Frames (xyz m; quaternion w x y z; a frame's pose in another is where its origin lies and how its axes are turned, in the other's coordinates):
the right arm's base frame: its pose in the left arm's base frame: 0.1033 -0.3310 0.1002 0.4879 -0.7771 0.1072 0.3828
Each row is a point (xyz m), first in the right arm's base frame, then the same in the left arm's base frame.
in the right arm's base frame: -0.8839 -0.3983 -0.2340
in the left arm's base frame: -0.1713 -0.5111 1.0419
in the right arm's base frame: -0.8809 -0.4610 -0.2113
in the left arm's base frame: -0.1465 -0.4599 1.0770
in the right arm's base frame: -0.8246 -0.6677 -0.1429
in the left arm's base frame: -0.0299 -0.2873 1.1616
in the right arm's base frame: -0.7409 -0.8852 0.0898
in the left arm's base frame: 0.0307 0.0345 1.1964
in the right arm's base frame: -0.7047 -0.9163 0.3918
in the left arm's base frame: -0.0758 0.3114 1.1224
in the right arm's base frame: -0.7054 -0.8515 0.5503
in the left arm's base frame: -0.1890 0.4120 1.0425
